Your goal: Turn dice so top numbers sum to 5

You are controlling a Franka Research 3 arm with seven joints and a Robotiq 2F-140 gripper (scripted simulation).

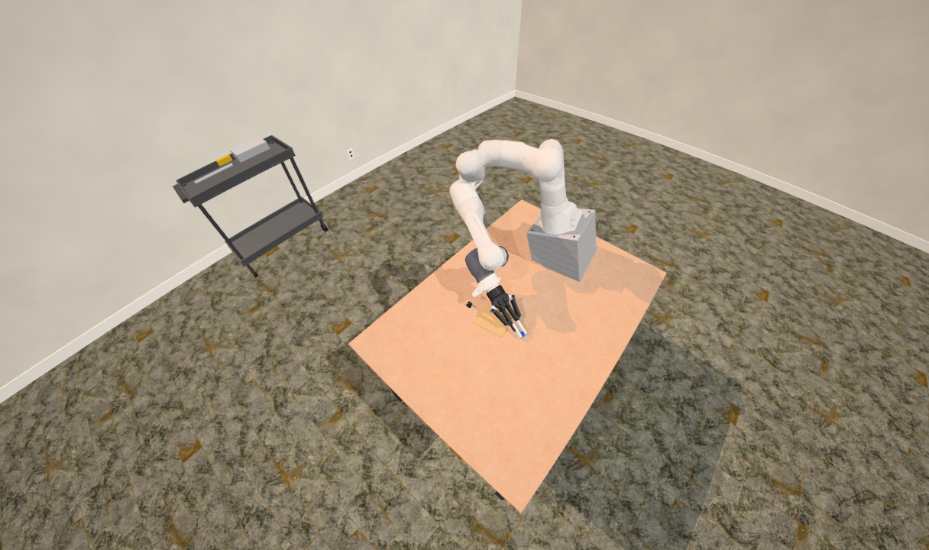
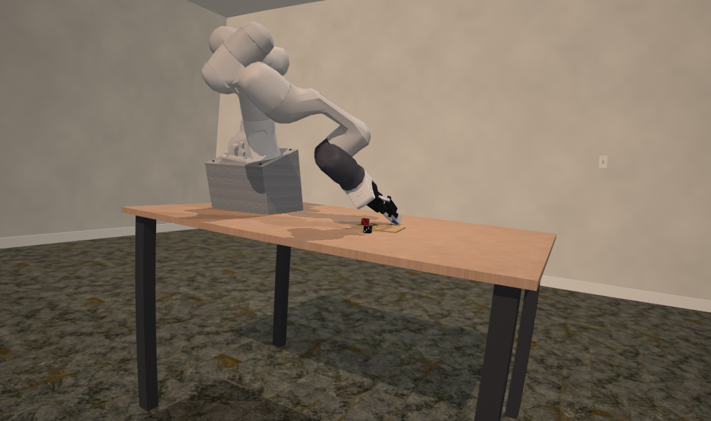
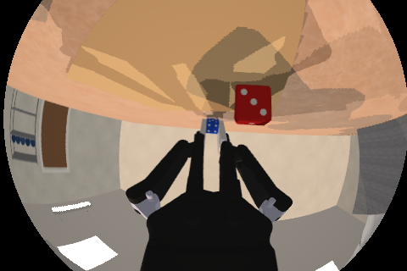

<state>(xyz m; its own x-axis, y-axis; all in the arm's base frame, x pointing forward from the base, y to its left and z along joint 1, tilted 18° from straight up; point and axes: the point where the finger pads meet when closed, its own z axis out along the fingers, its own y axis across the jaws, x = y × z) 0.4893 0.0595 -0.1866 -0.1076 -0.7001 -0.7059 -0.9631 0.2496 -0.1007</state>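
Now: the blue die 20 mm to the left of my hand, 20 mm below it and 10 mm ahead of it. Round my hand: black die 250 mm to the right, 20 mm below, 20 mm ahead; then tan mat 120 mm to the right, 30 mm below; then red die 120 mm to the right, 50 mm behind, 20 mm below.
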